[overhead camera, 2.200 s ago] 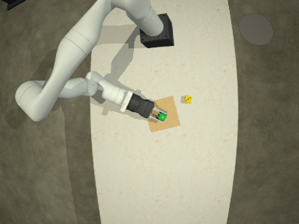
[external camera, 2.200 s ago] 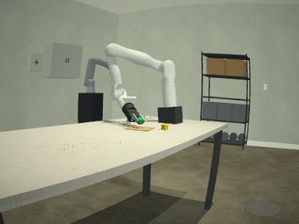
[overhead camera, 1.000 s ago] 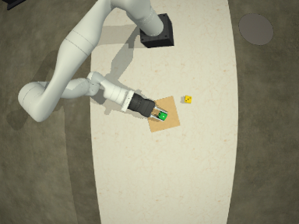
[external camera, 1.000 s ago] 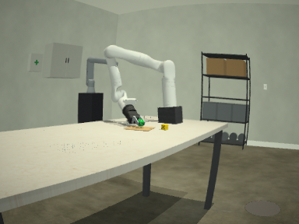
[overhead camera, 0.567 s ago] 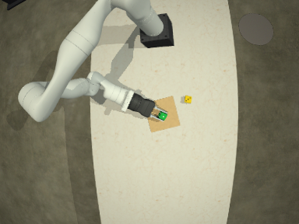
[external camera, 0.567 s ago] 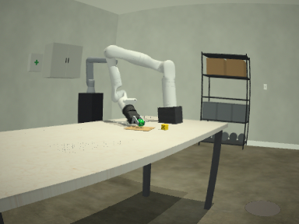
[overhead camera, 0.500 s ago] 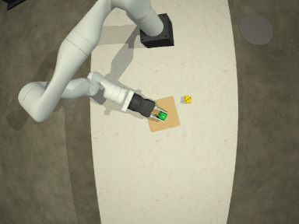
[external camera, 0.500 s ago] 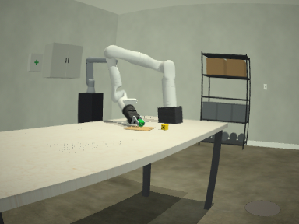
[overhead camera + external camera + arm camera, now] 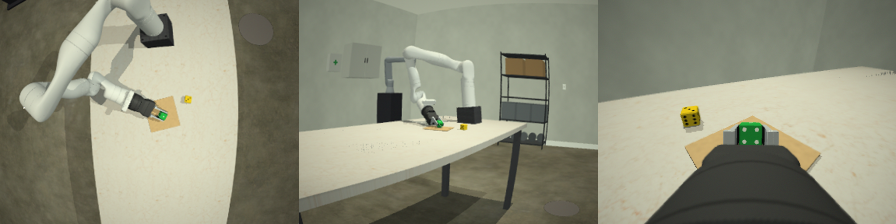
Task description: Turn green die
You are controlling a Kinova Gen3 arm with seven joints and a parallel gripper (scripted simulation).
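Right now my hand is right at the green die. Round my hand: white die 130 mm to the right, 100 mm behind, 20 mm below; then yellow die 130 mm to the left, 60 mm behind, 20 mm below; then tan mat 30 mm below.
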